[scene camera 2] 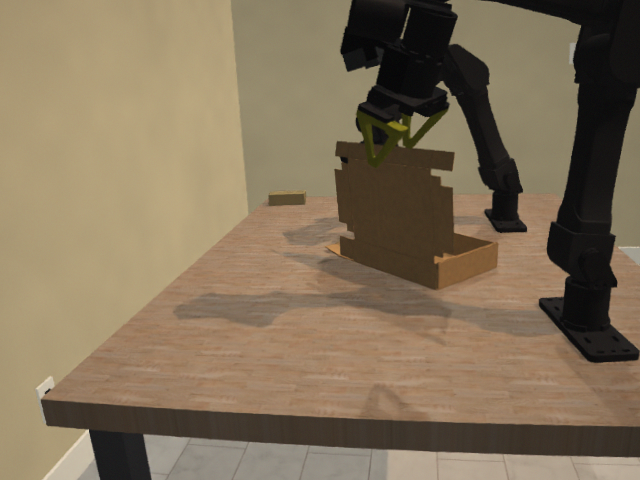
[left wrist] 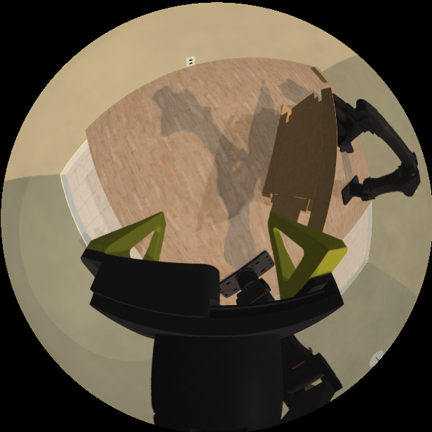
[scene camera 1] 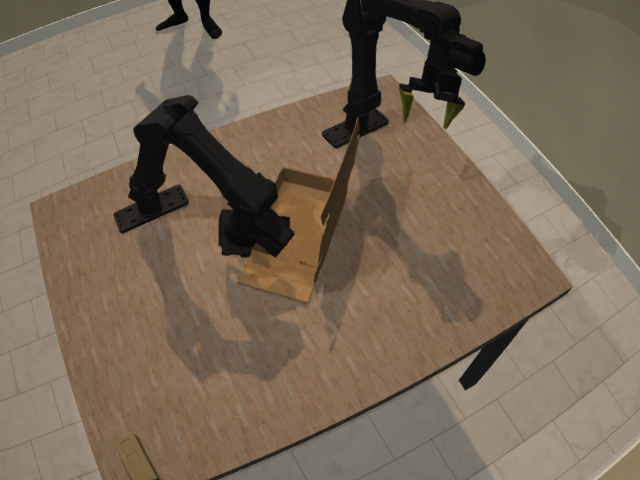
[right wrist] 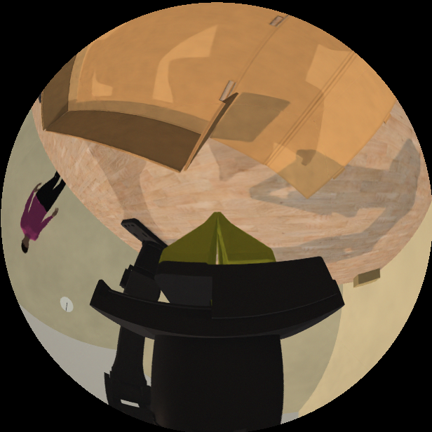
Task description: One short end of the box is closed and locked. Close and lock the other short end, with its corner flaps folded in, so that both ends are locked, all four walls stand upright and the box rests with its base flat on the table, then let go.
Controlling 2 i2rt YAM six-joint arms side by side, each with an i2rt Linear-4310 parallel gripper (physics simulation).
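Where they show: left gripper, fingertip midpoint: (scene camera 2: 390, 156) (scene camera 1: 425, 124); right gripper, fingertip midpoint: (scene camera 1: 226, 248); left arm's base at its link origin: (scene camera 2: 583, 328); right arm's base at its link origin: (scene camera 2: 504, 221) (scene camera 1: 150, 209).
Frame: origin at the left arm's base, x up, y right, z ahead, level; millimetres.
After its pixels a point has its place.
The cardboard box (scene camera 1: 297, 217) {y 319, x 2, z 174 mm} (scene camera 2: 467, 264) {y 222, x 30, z 122 mm} (right wrist: 190, 55) rests base down. Its lid (scene camera 1: 338, 201) {y 275, x 131, z 268 mm} (scene camera 2: 398, 206) {y 243, x 139, z 244 mm} (left wrist: 300, 155) stands steeply up from one long side. The short end (scene camera 1: 309, 178) {y 240, x 37, z 111 mm} at the back in scene camera 1 is up. The other short end's flap (scene camera 1: 279, 283) {y 460, x 6, z 307 mm} (right wrist: 300, 162) lies folded out flat. In the right wrist view, one corner flap (right wrist: 210, 132) stands turned in across that end; I cannot tell how the other stands. My left gripper (scene camera 1: 425, 124) {y 44, x 258, z 276 mm} (scene camera 2: 391, 156) {y 44, x 258, z 276 mm} (left wrist: 216, 217) is open and empty, high beside the lid. My right gripper (right wrist: 216, 217) is shut and empty near the box; the arm hides its fingertips in scene camera 1.
A small tan block (scene camera 1: 135, 457) {y 941, x 34, z 499 mm} (scene camera 2: 286, 198) {y 921, x 21, z 505 mm} (left wrist: 320, 75) (right wrist: 367, 277) lies near the table's edge. The right arm (scene camera 1: 217, 160) {y 517, x 355, z 203 mm} reaches over the long wall opposite the lid. A person (right wrist: 37, 210) stands beyond the table.
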